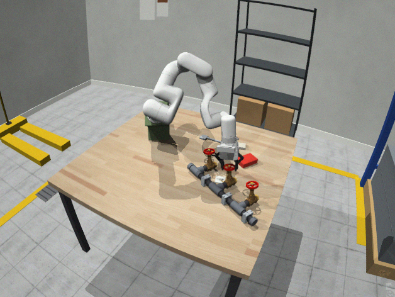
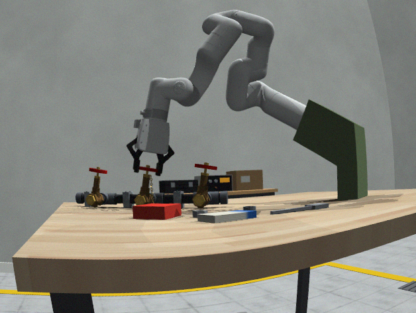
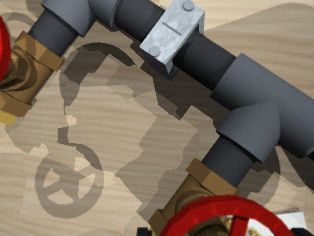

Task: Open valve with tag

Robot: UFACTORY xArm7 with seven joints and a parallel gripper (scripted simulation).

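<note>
My gripper is now 120 mm above the white tag, 50 mm past it and 40 mm to the right of it. From my hand the other things lie so: red block 250 mm to the left, 110 mm below, 110 mm ahead; then grey wrench 470 mm to the left, 160 mm behind, 120 mm below; then blue flat tool 420 mm to the left, 120 mm below, 40 mm ahead.
</note>
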